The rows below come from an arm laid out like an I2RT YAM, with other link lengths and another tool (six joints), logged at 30 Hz.
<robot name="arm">
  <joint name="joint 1" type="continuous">
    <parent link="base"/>
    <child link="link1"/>
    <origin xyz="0 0 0.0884" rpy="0 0 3.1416"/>
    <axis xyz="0 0 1"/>
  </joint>
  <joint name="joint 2" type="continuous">
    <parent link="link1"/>
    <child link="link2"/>
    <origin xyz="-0.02 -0.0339 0.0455" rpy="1.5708 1.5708 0"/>
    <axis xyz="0 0 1"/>
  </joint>
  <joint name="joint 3" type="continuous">
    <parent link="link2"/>
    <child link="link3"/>
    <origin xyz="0 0.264 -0.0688" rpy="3.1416 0 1.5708"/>
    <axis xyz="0 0 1"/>
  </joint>
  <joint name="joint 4" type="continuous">
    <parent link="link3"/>
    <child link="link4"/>
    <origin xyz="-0.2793 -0.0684 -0.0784" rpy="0 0 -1.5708"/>
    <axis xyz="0 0 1"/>
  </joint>
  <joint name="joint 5" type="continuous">
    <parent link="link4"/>
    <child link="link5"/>
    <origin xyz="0.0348 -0.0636 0.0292" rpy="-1.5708 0 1.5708"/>
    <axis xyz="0 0 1"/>
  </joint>
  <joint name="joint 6" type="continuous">
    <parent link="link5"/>
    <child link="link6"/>
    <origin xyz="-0.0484 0 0.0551" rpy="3.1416 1.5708 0"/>
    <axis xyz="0 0 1"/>
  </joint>
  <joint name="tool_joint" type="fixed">
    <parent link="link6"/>
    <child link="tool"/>
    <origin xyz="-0.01 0.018 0.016" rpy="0 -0.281 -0.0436"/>
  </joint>
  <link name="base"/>
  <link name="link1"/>
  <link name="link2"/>
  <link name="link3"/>
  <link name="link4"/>
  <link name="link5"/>
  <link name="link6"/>
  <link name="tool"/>
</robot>
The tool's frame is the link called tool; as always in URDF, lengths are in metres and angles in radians. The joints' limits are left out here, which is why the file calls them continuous.
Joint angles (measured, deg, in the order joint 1, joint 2, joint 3, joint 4, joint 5, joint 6), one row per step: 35.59, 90.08, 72.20, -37.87, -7.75, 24.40; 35.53, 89.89, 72.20, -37.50, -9.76, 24.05; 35.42, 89.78, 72.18, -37.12, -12.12, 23.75; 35.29, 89.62, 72.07, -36.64, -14.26, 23.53; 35.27, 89.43, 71.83, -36.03, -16.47, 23.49; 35.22, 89.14, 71.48, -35.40, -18.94, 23.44; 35.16, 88.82, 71.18, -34.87, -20.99, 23.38; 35.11, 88.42, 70.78, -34.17, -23.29, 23.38; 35.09, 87.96, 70.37, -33.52, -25.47, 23.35; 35.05, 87.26, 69.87, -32.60, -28.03, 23.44
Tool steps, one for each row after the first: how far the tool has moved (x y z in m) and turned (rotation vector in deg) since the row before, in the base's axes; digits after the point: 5 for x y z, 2 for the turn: -0.00061, 0.00182, 0.00133, 1.54, 0.35, 1.36; -0.00060, 0.00196, 0.00084, 1.74, 0.59, 1.49; -0.00053, 0.00157, 0.00076, 1.65, 0.46, 1.29; -0.00118, 0.00209, 0.00035, 1.77, 0.55, 1.31; -0.00166, 0.00187, 0.00042, 1.93, 0.65, 1.46; -0.00149, 0.00132, 0.00083, 1.64, 0.46, 1.22; -0.00182, 0.00151, 0.00096, 1.89, 0.47, 1.36; -0.00210, 0.00134, 0.00126, 1.79, 0.39, 1.36; -0.00255, 0.00139, 0.00250, 2.28, 0.28, 1.52
